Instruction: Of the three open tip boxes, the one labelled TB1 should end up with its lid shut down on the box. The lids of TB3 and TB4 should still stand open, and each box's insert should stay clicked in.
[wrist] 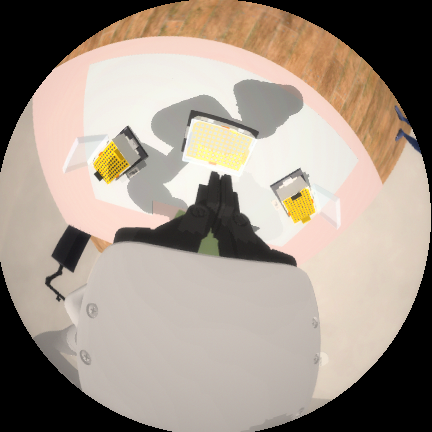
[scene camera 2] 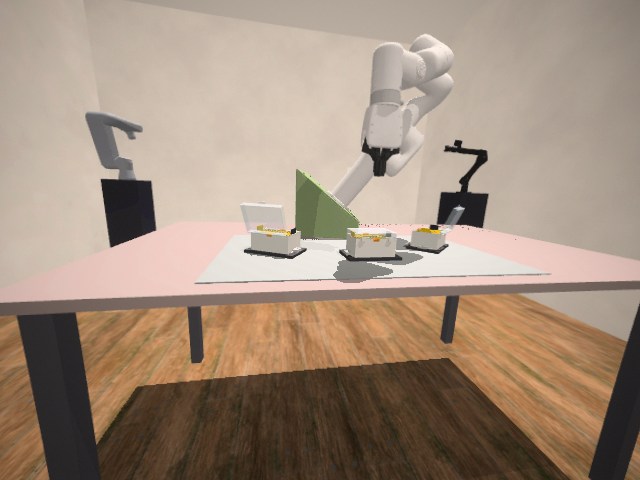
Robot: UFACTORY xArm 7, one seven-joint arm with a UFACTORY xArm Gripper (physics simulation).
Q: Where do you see a pale mat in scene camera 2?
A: At 322, 261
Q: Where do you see a clear lid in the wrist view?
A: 327, 204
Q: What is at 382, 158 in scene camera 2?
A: The gripper.
